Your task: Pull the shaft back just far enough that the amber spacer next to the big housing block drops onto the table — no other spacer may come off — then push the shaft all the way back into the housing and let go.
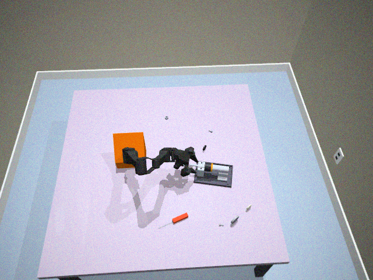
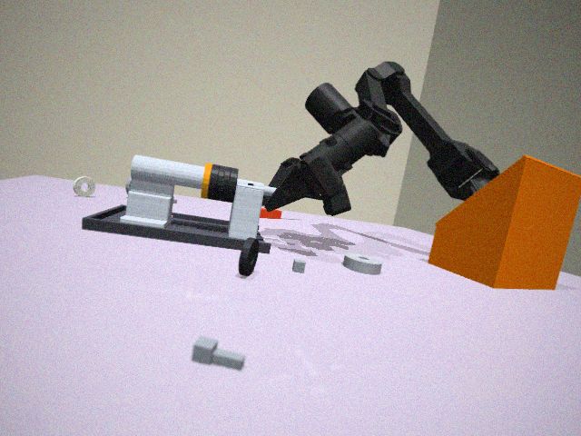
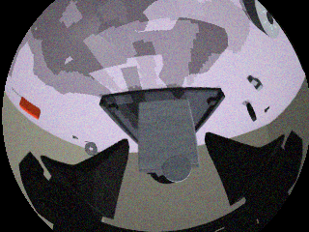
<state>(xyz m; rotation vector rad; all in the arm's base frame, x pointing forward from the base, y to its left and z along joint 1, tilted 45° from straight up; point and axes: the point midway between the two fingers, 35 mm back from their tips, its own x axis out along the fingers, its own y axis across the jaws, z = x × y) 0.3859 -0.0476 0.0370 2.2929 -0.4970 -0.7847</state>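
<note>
My gripper tip is 9 cm short of the amber spacer, 1 cm to the left of it and 2 cm below it. Round my gripper tip: grey washer: 12 cm behind, 11 cm to the left, 5 cm below; grey shaft: 4 cm ahead, 2 cm above; black ring: 5 cm ahead, 17 cm to the left, 4 cm below.
</note>
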